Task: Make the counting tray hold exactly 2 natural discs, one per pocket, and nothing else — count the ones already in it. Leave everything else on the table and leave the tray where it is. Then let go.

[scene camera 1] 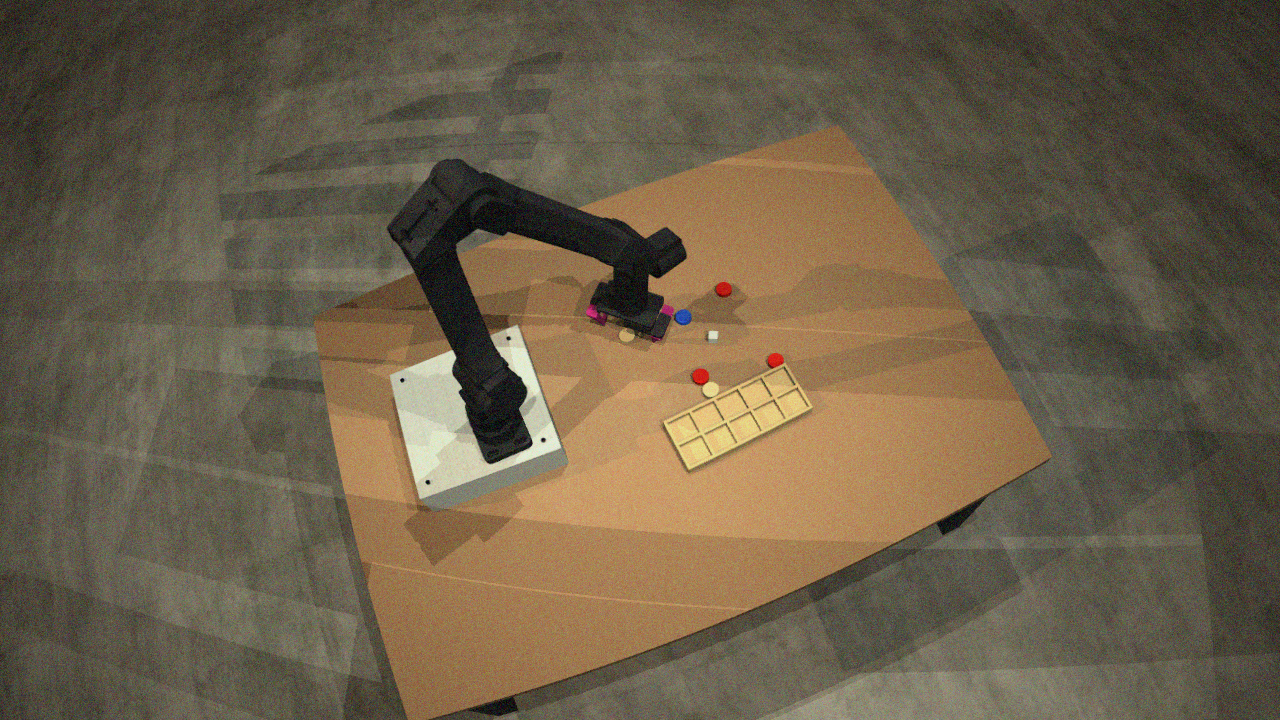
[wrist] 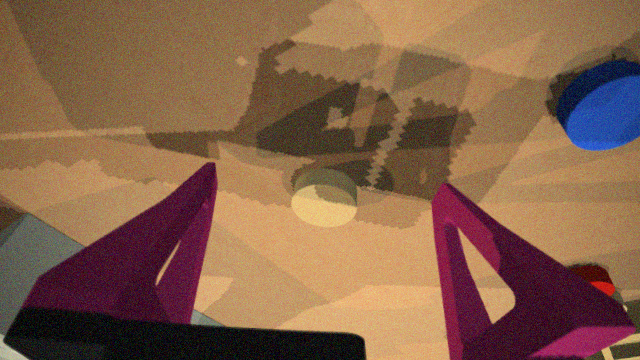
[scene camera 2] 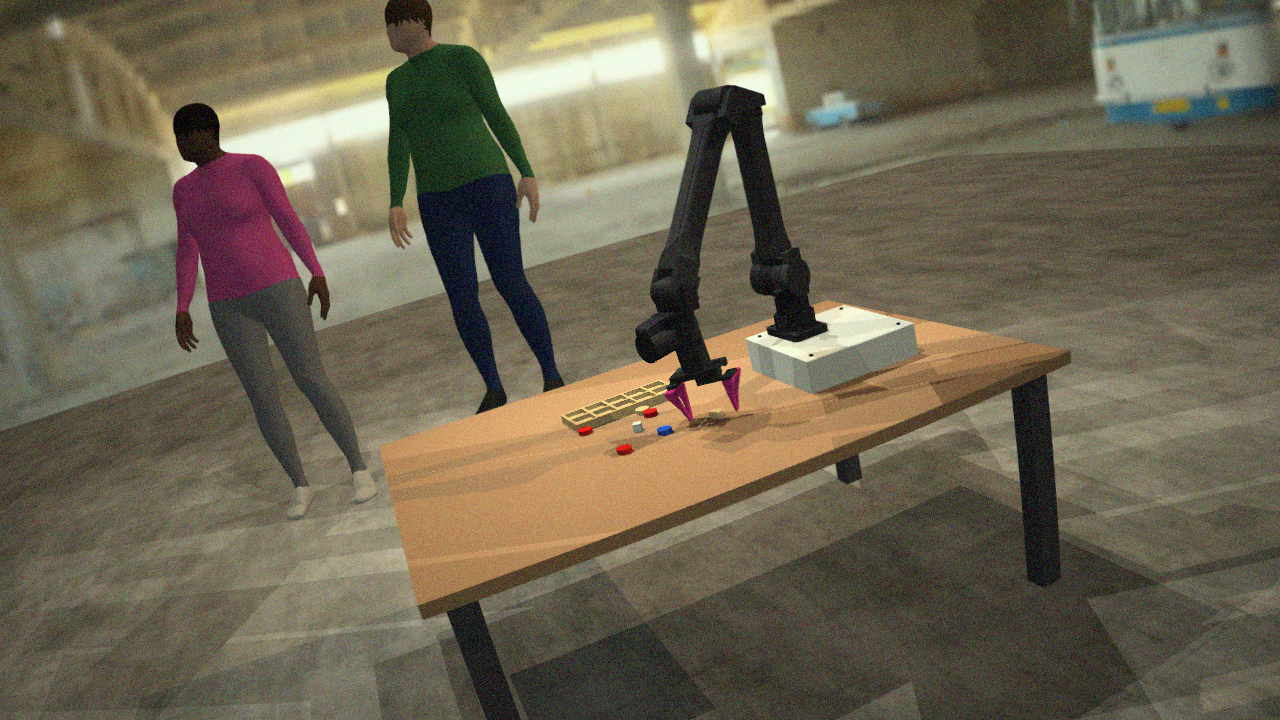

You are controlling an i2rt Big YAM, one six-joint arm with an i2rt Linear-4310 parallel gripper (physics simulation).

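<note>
My gripper (scene camera 1: 629, 320) (scene camera 2: 713, 415) (wrist: 330, 183) is open, its magenta fingers pointing down on either side of a natural disc (scene camera 1: 626, 335) (scene camera 2: 716, 414) (wrist: 325, 205), low over the table. The disc lies flat and is not held. A second natural disc (scene camera 1: 709, 389) (scene camera 2: 642, 409) lies on the table just outside the long side of the counting tray (scene camera 1: 750, 439) (scene camera 2: 590, 421), beside a red disc (scene camera 1: 700, 376) (scene camera 2: 650, 412). The tray has two rows of pockets. No disc can be made out in its pockets in scene camera 1.
A blue disc (scene camera 1: 682, 317) (scene camera 2: 665, 430) (wrist: 607, 112) lies close to the gripper. A white cube (scene camera 1: 712, 335) (scene camera 2: 637, 427) lies between it and the tray. Another red disc (scene camera 1: 775, 360) (scene camera 2: 585, 431) sits near the tray's far corner, and a third red disc (scene camera 1: 723, 289) (scene camera 2: 623, 449) lies beyond the blue one.
</note>
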